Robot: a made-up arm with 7 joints. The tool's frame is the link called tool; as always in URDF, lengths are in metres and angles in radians.
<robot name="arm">
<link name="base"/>
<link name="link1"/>
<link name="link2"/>
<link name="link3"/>
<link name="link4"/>
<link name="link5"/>
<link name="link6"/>
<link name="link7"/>
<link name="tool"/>
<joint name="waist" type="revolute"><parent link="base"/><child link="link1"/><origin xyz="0.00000 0.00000 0.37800"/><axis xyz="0 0 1"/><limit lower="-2.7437" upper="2.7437" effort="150" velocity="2.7"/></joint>
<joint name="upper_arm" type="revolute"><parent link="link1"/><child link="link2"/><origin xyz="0.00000 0.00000 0.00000"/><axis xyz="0 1 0"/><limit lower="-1.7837" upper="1.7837" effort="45" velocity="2.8"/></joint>
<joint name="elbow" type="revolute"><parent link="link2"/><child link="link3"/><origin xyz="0.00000 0.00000 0.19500"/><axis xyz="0 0 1"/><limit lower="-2.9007" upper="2.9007" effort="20" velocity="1.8"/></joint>
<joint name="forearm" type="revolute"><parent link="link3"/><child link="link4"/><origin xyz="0.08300 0.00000 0.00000"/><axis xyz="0 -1 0"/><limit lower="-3.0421" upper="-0.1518" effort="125" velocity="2.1"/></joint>
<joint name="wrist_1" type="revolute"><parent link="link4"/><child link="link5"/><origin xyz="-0.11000 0.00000 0.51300"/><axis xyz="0 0 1"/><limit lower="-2.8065" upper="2.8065" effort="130" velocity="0.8"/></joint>
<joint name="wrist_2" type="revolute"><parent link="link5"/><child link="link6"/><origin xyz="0.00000 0.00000 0.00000"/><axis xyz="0 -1 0"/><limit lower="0.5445" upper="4.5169" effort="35" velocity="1.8"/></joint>
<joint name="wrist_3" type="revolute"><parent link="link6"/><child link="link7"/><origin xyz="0.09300 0.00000 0.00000"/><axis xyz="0 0 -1"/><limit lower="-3.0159" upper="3.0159" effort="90" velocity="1.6"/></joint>
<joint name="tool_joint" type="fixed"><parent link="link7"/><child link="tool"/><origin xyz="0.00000 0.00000 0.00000" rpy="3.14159 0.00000 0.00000"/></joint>
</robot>
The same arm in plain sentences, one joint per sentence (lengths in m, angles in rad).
The arm has seven revolute joints in a row. What follows holds with every joint at zero, and every direction is one of the base frame's. The first joint is mounted 0.378 m along +z from the base frame's origin and rotates about +z, from -2.7437 to 2.7437 rad. The second joint is mounted at the same point as the first joint and rotates about +y, from -1.7837 to 1.7837 rad. The third joint is mounted 0.195 m along +z from the second joint and rotates about +z, from -2.9007 to 2.9007 rad. The fourth joint is mounted 0.083 m along +x from the third joint and rotates about -y, from -3.0421 to -0.1518 rad. The fifth joint is mounted 0.11 m along -x and 0.513 m along +z from the fourth joint and rotates about +z, from -2.8065 to 2.8065 rad. The sixth joint is mounted at the same point as the fifth joint and rotates about -y, from 0.5445 to 4.5169 rad. The seventh joint is mounted 0.093 m along +x from the sixth joint and rotates about -z, from -3.0159 to 3.0159 rad. The tool frame, which is the frame that the pose is given for, is mounted at the same point as the seventh joint; its axes are the base frame's turned by roll 3.1416, pitch 0 and yaw 0 rad (as in URDF: about the fixed x, then y, then z).
